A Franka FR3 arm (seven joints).
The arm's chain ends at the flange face. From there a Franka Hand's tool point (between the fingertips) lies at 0.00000 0.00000 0.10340 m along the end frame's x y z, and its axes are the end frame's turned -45 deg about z.
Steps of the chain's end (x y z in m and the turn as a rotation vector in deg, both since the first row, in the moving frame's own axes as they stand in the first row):
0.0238 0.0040 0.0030 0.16 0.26 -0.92
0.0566 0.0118 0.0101 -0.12 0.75 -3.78
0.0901 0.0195 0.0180 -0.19 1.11 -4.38
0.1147 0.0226 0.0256 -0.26 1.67 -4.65
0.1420 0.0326 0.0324 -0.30 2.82 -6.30
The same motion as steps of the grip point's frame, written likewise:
0.0145 0.0198 0.0030 -0.07 0.30 -0.92
0.0325 0.0494 0.0101 -0.62 0.45 -3.78
0.0512 0.0791 0.0180 -0.92 0.65 -4.38
0.0670 0.0995 0.0256 -1.36 1.00 -4.65
0.0808 0.1273 0.0323 -2.21 1.78 -6.30

